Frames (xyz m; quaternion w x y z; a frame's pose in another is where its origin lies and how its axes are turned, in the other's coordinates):
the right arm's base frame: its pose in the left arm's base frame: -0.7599 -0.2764 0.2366 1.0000 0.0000 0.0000 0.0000
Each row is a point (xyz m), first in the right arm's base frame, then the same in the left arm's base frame.
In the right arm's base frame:
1: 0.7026 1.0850 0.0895
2: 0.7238 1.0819 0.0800
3: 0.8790 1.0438 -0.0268
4: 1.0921 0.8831 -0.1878
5: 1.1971 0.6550 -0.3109
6: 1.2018 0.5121 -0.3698
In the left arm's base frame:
1: -0.0573 0.8086 0.3261
2: -0.0361 0.8055 0.3166
3: 0.1191 0.7674 0.2098
4: 0.3322 0.6067 0.0488
5: 0.4372 0.3786 -0.0743
6: 0.4419 0.2357 -0.1332

